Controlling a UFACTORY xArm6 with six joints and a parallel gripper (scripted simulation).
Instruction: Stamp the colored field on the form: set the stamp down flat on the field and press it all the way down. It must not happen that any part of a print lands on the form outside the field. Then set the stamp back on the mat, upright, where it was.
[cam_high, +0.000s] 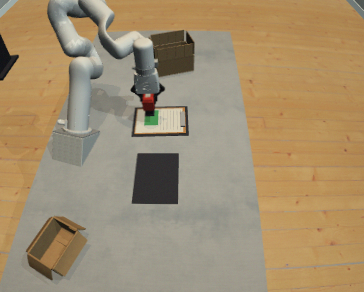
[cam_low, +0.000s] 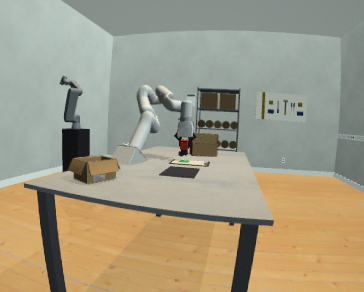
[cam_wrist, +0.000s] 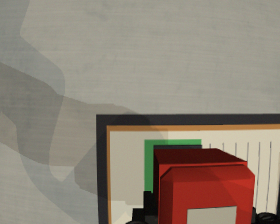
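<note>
My hand is 50 mm short of the dark mat, 330 mm to the left of it and 110 mm above it. The rest, counted from my hand: black object (70 mm behind, 250 mm to the left, 90 mm below); red stamp (20 mm below).
</note>
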